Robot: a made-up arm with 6 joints. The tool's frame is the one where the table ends.
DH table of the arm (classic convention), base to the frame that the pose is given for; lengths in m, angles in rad. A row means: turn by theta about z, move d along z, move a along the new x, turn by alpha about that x. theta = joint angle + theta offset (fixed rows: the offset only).
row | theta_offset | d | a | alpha
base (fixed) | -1.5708 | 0.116 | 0 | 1.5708
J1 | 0 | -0.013 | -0.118 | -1.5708
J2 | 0 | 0.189 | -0.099 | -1.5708
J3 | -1.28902 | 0 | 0.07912 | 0
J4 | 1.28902 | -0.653 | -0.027 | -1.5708
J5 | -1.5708 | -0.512 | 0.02 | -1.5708
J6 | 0 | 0.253 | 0.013 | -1.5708
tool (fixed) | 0 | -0.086 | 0 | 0
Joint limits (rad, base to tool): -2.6..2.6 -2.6..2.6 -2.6..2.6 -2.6..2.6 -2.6..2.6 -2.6..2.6
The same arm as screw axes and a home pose.
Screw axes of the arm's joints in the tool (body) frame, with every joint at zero. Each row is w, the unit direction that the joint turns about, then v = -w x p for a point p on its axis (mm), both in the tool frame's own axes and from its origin. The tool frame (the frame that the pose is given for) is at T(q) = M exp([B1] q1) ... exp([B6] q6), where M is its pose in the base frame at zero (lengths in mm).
B1: w -1 0 -0.000007 v 0.0 691.0 31.0
B2: w -0.000007 -0.000007 1 v 149.0 -620.0 0.0
B3: w 1 0 0.000007 v 0.0 -502.0 -248.0
B4: w 1 0 0.000007 v 0.0 -426.0 -226.0
B5: w 0.000007 0.000007 -1 v -253.0 -33.0 0.0
B6: w 0 -1 -0.000007 v 86.0 0.0 13.0
M: xyz -607.0 -31.0 807.0 (mm) rpy 0.00 0.00 0.00 (deg, as in URDF)
Joint limits (deg, base to tool): -148.97..148.97 -148.97..148.97 -148.97..148.97 -148.97..148.97 -148.97..148.97 -148.97..148.97

